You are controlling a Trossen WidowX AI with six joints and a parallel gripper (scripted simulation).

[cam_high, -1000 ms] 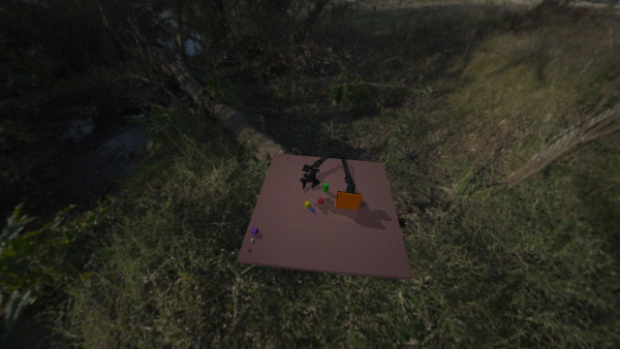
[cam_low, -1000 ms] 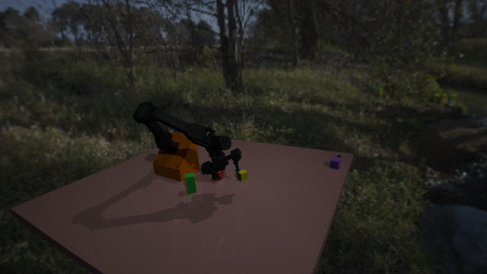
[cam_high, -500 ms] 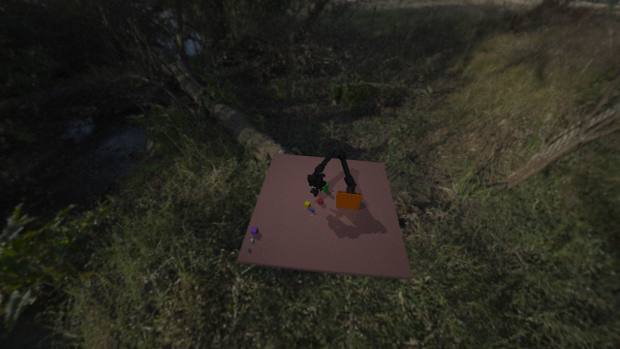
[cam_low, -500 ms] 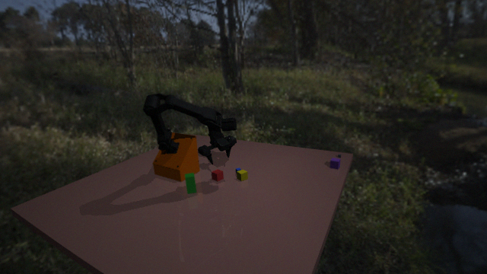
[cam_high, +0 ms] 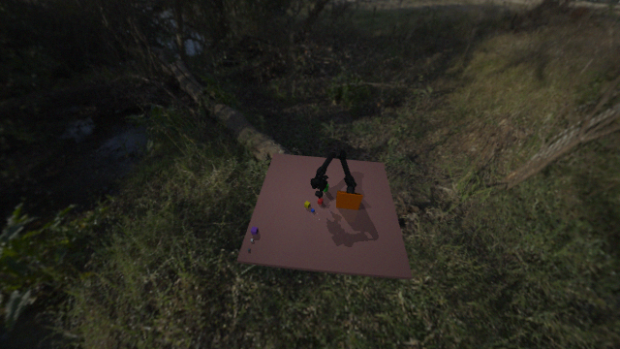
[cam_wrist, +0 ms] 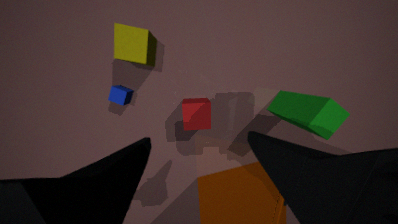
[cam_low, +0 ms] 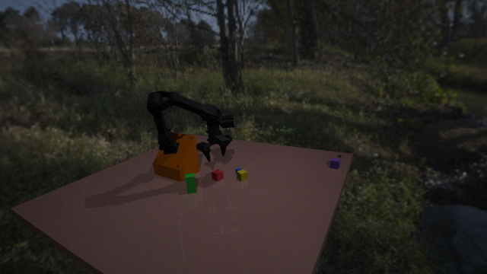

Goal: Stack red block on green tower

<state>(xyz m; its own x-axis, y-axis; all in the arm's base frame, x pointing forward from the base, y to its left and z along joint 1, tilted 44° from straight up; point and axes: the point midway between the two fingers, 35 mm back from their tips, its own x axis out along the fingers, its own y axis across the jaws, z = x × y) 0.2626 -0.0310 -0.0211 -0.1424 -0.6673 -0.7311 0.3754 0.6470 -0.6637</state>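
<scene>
Right now the red block is 90 mm below my gripper tip. Round my gripper tip: purple block (560 mm ahead, 300 mm to the left, 90 mm below); yellow block (120 mm ahead, 90 mm below, 40 mm to the left); small blue block (100 mm to the left, 100 mm below, 70 mm ahead).
</scene>
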